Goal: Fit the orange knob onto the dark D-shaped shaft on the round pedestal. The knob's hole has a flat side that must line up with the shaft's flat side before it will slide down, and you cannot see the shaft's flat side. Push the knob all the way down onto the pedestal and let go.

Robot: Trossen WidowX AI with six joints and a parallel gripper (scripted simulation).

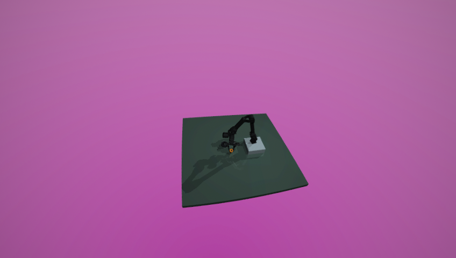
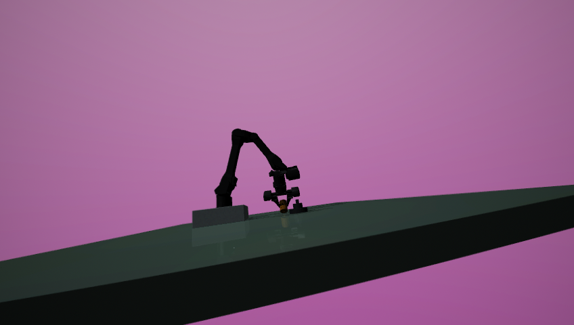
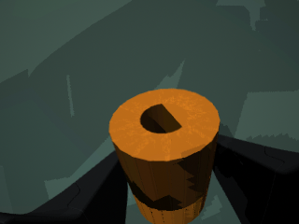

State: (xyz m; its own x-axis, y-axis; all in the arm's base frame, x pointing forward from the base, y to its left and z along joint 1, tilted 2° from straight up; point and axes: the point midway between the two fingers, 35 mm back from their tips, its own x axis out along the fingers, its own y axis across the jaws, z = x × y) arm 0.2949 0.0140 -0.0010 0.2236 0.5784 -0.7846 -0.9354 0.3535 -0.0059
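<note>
Right now the orange knob is 10 mm to the right of my gripper tip. Also, from my gripper tip: round dark pedestal: 20 mm ahead, 150 mm to the right.
</note>
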